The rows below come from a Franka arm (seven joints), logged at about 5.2 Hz.
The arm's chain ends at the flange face. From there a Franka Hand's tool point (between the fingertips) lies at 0.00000 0.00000 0.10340 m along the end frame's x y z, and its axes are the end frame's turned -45 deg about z.
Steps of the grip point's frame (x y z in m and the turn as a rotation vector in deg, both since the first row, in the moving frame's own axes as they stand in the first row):
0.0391, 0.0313, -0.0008, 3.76, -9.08, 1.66
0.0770, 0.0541, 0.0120, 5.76, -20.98, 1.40
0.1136, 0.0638, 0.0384, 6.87, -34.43, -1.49
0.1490, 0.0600, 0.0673, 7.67, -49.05, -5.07
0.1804, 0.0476, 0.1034, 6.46, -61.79, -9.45
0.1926, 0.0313, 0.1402, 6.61, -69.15, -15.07
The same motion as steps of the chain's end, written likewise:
0.0662, -0.0120, 0.0007, -3.76, -9.08, 1.66
0.1262, -0.0347, 0.0194, -10.76, -18.91, 1.40
0.1745, -0.0689, 0.0572, -19.49, -29.20, -1.49
0.2092, -0.1123, 0.1037, -29.26, -40.11, -5.07
0.2266, -0.1577, 0.1583, -39.12, -48.26, -9.45
0.2228, -0.1861, 0.2069, -44.22, -53.57, -15.07

